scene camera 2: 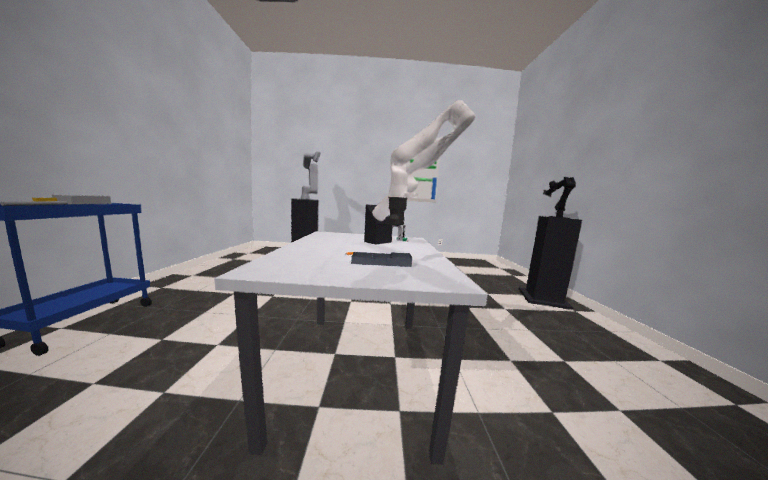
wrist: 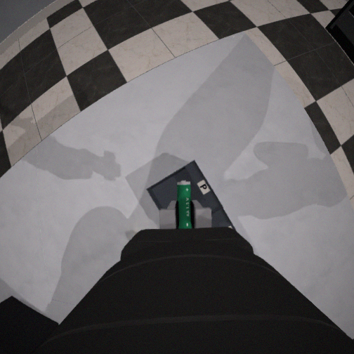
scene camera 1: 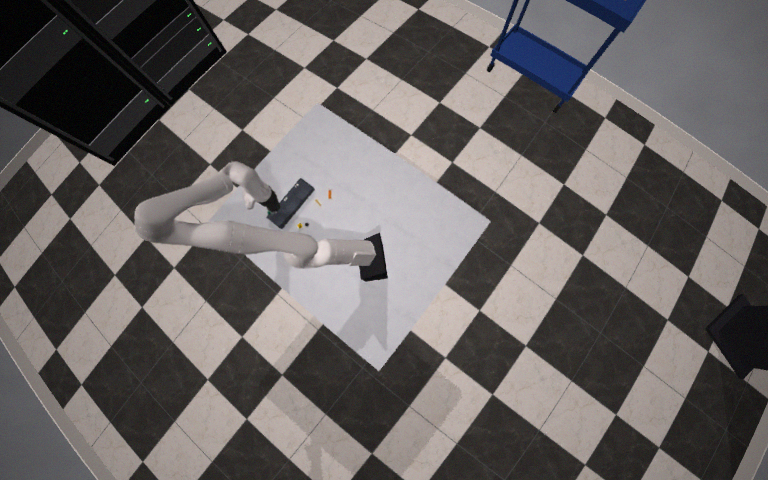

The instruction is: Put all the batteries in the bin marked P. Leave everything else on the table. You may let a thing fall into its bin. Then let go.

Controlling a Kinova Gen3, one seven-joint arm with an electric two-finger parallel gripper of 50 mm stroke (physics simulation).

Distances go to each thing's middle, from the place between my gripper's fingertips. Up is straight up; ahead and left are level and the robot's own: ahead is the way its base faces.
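Dark three-part bin tray (scene camera 1: pixel 299 193): my hand 3 cm short of it, 7 cm to the left of it, 8 cm above it.
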